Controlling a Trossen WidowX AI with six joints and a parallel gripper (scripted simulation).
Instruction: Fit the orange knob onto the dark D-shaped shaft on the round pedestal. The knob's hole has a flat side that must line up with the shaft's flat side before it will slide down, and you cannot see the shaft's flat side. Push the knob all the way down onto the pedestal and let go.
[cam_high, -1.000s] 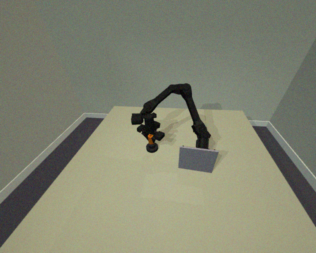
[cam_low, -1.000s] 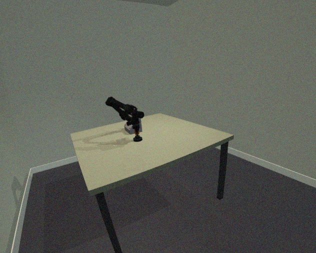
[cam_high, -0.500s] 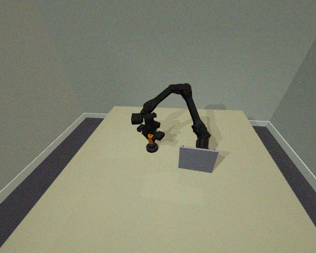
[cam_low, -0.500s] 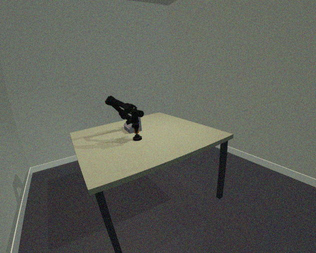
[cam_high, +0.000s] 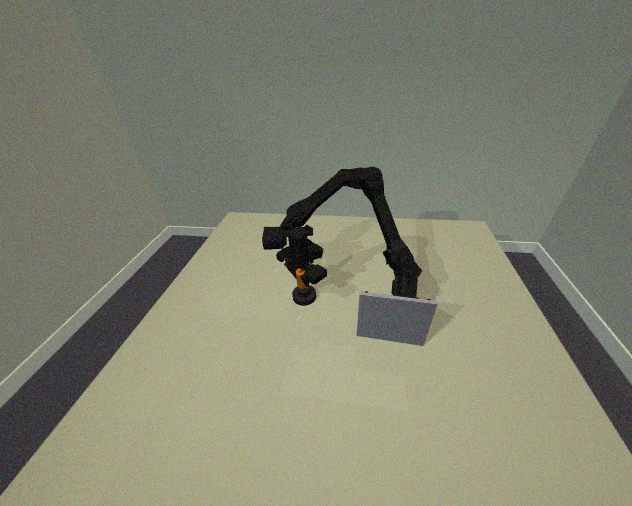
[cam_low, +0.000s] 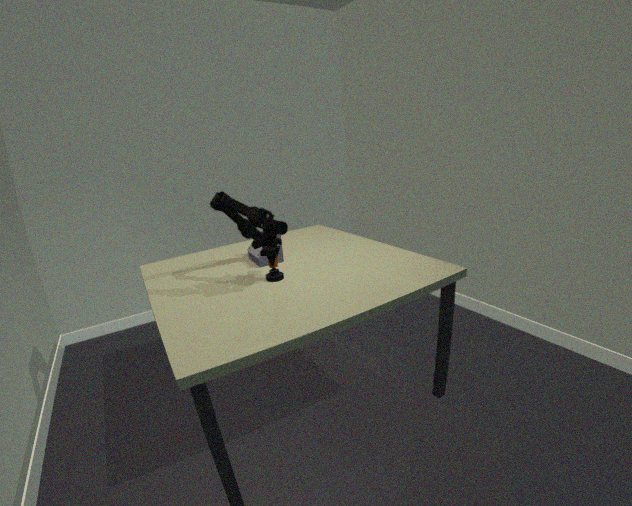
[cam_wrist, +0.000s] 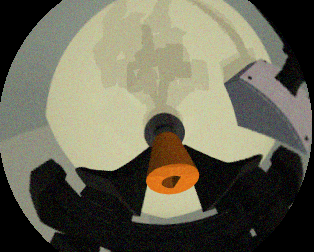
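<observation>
Right now my gripper tip is 2 cm below the orange knob. The rest, counted from my gripper tip: round pedestal (4 cm below).
</observation>
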